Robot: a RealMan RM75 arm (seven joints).
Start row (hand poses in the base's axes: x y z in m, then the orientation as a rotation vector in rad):
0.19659, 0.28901, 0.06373, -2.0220, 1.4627, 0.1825
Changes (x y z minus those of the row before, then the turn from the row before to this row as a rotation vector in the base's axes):
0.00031, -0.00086, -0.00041, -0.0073, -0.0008, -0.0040
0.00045, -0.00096, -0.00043, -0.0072, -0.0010, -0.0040
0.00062, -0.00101, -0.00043, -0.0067, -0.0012, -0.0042
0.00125, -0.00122, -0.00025, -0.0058, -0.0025, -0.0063
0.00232, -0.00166, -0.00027, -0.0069, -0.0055, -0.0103
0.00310, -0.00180, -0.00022, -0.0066, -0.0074, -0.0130
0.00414, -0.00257, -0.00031, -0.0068, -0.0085, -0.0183
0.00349, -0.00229, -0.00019, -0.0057, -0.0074, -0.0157
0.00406, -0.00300, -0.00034, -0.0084, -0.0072, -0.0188
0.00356, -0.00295, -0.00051, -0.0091, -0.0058, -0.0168
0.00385, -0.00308, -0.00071, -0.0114, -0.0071, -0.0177
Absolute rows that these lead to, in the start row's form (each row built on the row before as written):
0.19690, 0.28815, 0.06332, -2.0246, 1.4688, 0.1749
0.19735, 0.28719, 0.06289, -2.0271, 1.4748, 0.1671
0.19797, 0.28618, 0.06246, -2.0289, 1.4807, 0.1594
0.19922, 0.28496, 0.06221, -2.0281, 1.4875, 0.1501
0.20154, 0.28330, 0.06194, -2.0244, 1.4968, 0.1353
0.20464, 0.28150, 0.06172, -2.0179, 1.5074, 0.1176
0.20878, 0.27893, 0.06141, -2.0070, 1.5226, 0.0965
0.21227, 0.27664, 0.06122, -1.9974, 1.5354, 0.0784
0.21633, 0.27364, 0.06088, -1.9873, 1.5521, 0.0572
0.21989, 0.27069, 0.06037, -1.9795, 1.5678, 0.0376
0.22374, 0.26761, 0.05966, -1.9722, 1.5842, 0.0145

